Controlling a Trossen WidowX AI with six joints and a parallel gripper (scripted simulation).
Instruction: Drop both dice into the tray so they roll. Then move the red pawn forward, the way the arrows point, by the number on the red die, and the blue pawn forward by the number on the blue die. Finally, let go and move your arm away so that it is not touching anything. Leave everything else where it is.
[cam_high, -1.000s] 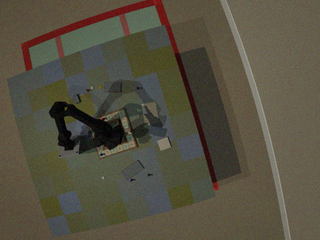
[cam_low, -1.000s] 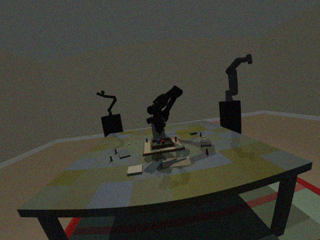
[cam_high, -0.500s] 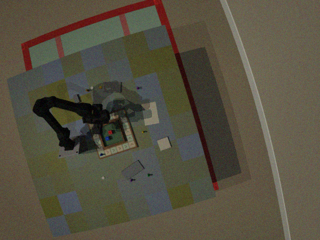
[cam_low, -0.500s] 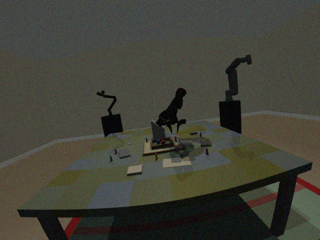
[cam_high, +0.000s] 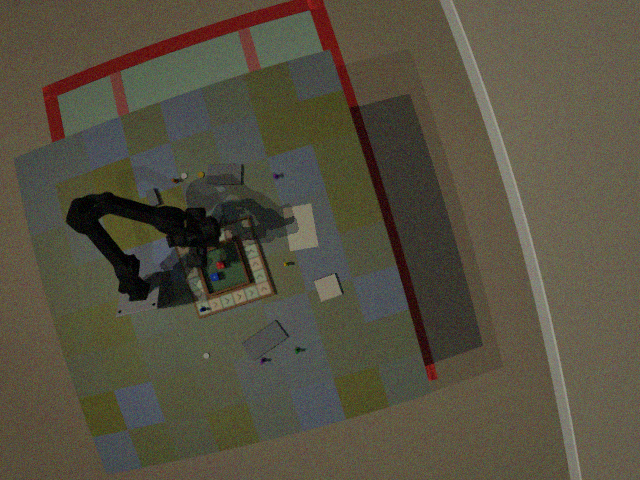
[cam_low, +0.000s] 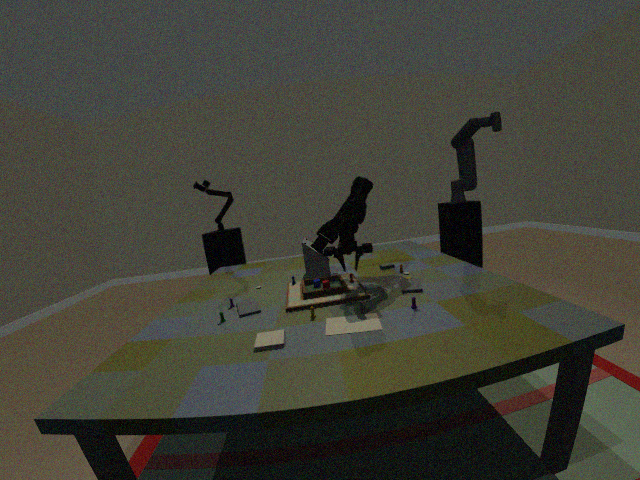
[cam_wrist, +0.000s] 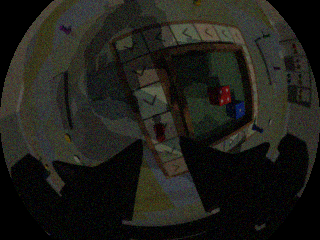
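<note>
Now: the red pawn 3 cm below my gripper tip. From my gripper tip the other things lie so: yellow pawn: 26 cm ahead, 12 cm to the right, 4 cm below; blue pawn: 5 cm behind, 24 cm to the right, 3 cm below.
</note>
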